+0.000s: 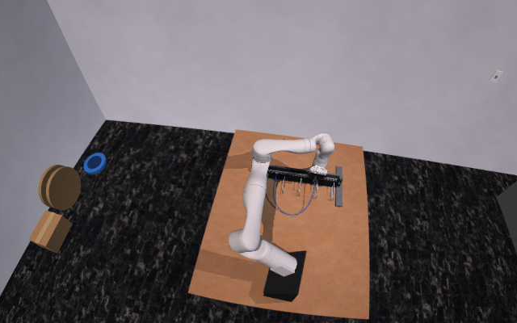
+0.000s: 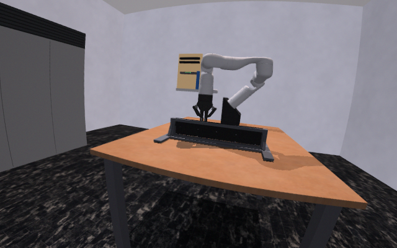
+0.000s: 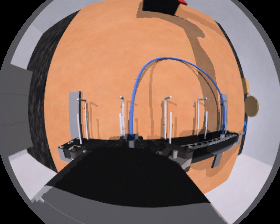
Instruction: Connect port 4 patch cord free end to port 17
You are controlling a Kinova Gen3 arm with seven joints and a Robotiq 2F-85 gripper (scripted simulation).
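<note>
Now: hand 1 cm short of the plug and 1 cm above it.
</note>
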